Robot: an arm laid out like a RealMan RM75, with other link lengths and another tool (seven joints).
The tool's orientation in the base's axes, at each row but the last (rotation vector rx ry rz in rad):
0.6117, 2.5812, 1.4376
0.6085, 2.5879, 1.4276
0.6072, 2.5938, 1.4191
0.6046, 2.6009, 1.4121
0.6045, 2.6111, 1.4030
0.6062, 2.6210, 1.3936
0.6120, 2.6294, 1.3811
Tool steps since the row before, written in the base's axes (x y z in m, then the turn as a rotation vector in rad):
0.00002, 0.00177, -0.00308, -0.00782, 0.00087, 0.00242
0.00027, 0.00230, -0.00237, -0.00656, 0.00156, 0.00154
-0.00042, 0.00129, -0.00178, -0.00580, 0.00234, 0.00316
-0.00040, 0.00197, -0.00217, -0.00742, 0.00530, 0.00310
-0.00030, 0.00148, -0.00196, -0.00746, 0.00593, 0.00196
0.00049, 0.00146, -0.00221, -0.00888, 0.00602, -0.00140
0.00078, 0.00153, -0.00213, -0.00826, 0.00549, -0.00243
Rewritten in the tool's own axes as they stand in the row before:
0.00043, -0.00175, 0.00306, 0.00768, 0.00019, -0.00296
0.00048, -0.00081, 0.00318, 0.00674, 0.00014, -0.00156
0.00075, -0.00098, 0.00187, 0.00649, 0.00208, -0.00162
0.00097, -0.00095, 0.00263, 0.00915, 0.00300, 0.00024
0.00070, -0.00097, 0.00217, 0.00934, 0.00236, 0.00136
-0.00006, -0.00093, 0.00253, 0.01038, -0.00075, 0.00296
-0.00029, -0.00072, 0.00262, 0.00951, -0.00167, 0.00332

